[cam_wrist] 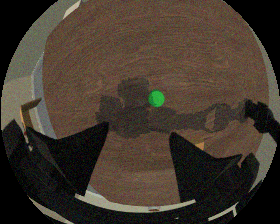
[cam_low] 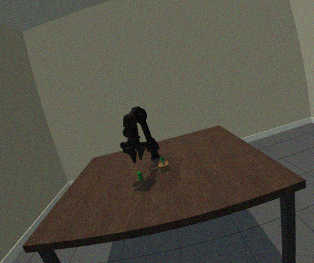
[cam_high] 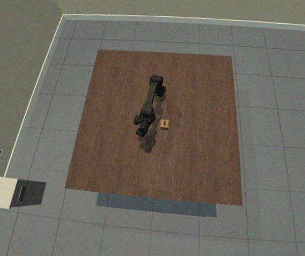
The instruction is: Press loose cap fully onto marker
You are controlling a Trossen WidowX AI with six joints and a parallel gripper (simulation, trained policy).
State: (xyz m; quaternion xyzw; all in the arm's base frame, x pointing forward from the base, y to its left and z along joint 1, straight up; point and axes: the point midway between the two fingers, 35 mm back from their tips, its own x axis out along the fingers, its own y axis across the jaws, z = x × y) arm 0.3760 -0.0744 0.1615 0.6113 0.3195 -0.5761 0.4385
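Right now the green cap is 2 cm behind my gripper tip, 2 cm to the right of it and 10 cm below it. Round my gripper tip: green marker: 9 cm behind, 14 cm to the left, 5 cm below; tan holder block: 9 cm behind, 14 cm to the left, 11 cm below.
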